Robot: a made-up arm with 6 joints.
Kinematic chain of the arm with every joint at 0, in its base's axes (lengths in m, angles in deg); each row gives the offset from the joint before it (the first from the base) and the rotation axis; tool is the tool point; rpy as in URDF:
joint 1: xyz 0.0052 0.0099 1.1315 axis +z
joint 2: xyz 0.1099 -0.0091 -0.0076 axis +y
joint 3: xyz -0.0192 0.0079 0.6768 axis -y
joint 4: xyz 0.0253 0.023 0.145 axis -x
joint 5: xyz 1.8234 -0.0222 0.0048 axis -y
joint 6: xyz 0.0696 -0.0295 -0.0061 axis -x
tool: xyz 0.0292 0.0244 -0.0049 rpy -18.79 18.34 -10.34
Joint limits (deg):
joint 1: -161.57..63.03
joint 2: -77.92..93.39
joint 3: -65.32..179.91
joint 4: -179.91..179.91
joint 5: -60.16..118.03
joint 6: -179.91..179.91
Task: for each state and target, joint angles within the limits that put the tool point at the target. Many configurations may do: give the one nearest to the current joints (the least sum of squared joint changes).
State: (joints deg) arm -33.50 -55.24 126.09 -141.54 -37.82 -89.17
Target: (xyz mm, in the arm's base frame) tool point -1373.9 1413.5 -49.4
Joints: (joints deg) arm -43.03 -75.05 143.68 -142.07 -38.82 -89.07
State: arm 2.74 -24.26 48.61 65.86 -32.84 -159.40
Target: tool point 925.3 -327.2 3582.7
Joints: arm -18.23 8.56 68.87 66.71 -23.63 -157.68
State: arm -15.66 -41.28 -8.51 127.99 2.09 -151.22
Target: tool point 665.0 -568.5 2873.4
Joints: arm -46.21 -58.71 -18.08 126.70 0.07 -151.22
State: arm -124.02 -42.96 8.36 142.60 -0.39 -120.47
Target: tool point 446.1 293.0 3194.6
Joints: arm -137.00 -77.92 6.54 143.99 10.53 -120.13
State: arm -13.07 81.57 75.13 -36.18 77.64 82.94
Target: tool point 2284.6 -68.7 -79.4
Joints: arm 0.04 93.39 49.30 -37.70 80.90 83.15
